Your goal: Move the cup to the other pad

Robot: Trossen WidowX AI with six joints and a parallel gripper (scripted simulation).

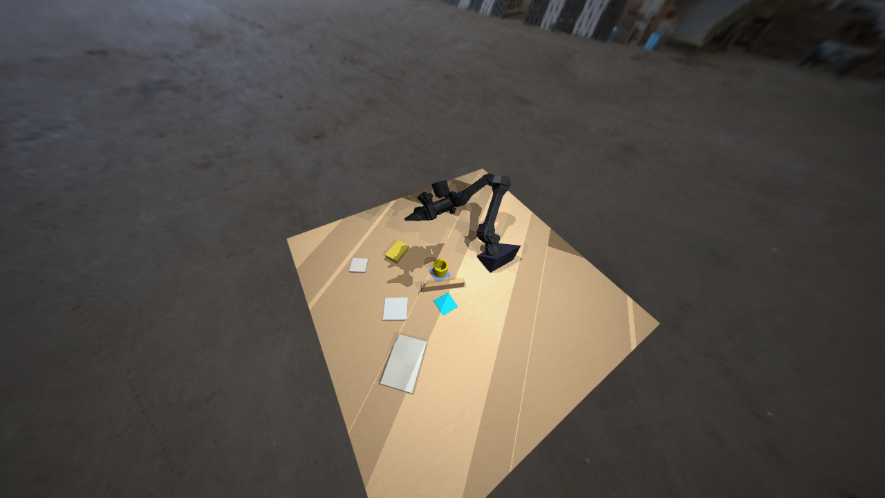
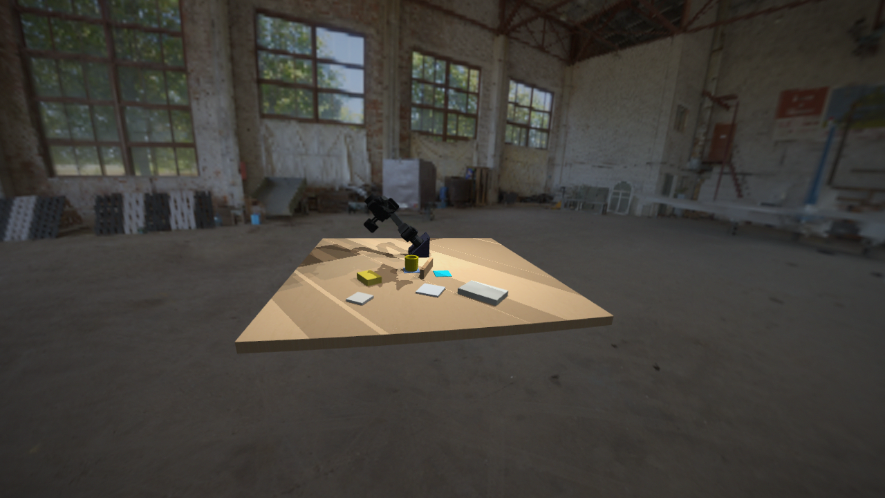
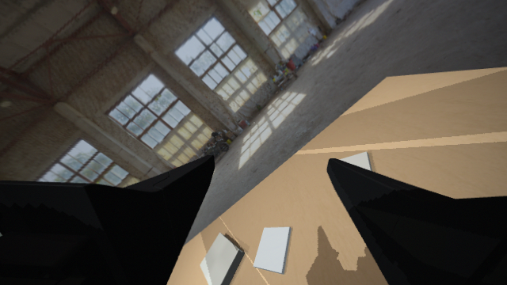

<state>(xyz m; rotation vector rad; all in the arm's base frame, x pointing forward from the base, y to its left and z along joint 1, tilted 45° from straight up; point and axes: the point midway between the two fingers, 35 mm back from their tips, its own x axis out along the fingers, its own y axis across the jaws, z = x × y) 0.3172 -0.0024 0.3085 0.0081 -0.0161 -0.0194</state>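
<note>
Right now my gripper tip is 25 cm above the yellow cup, 15 cm to the right of it and 9 cm past it. Round my gripper tip: blue marble 27 cm below, 15 cm to the left, 8 cm behind; then pale blue pad 29 cm below, 15 cm to the left, 9 cm behind; then yellow block 27 cm below, 5 cm to the right, 5 cm ahead.
</note>
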